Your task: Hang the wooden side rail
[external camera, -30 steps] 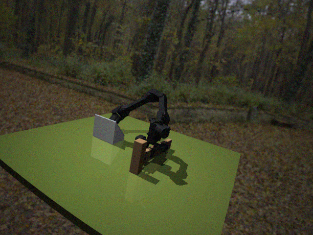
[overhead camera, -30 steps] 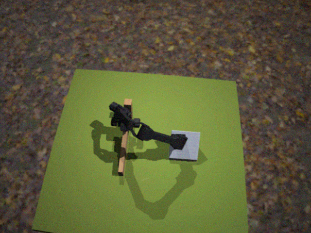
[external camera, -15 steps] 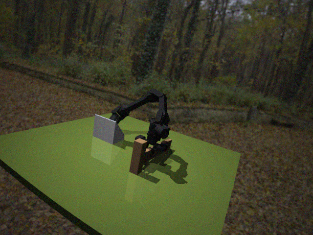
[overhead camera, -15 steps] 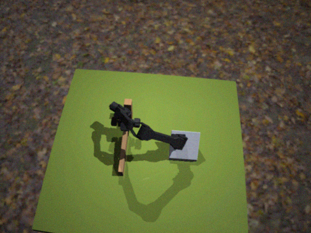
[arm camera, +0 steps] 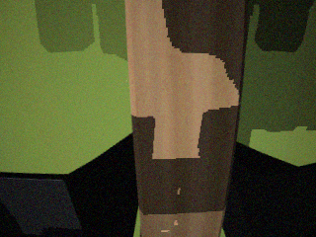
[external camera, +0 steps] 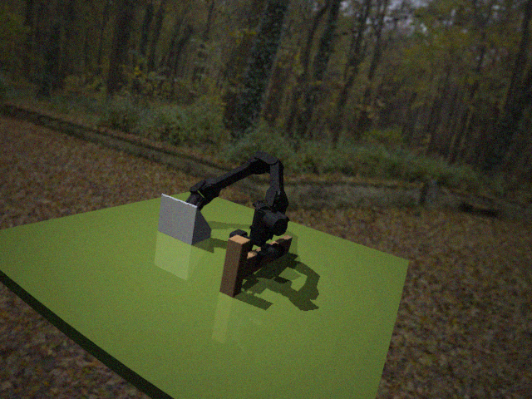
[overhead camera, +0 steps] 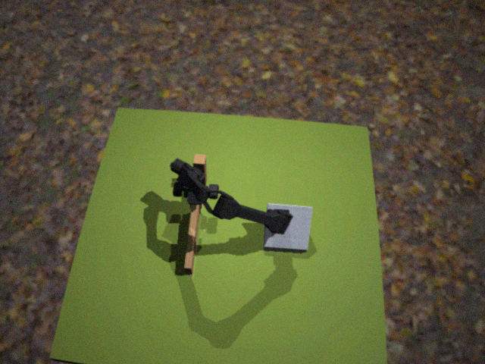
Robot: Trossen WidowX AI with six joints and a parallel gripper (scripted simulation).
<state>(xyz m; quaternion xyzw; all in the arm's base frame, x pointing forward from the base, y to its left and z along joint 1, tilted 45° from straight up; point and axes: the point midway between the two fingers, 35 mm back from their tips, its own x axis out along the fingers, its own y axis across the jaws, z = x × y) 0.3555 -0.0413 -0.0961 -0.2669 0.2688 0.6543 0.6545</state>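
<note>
The wooden headboard post lies 130 mm to the right of my gripper tip and 40 mm above it.
</note>
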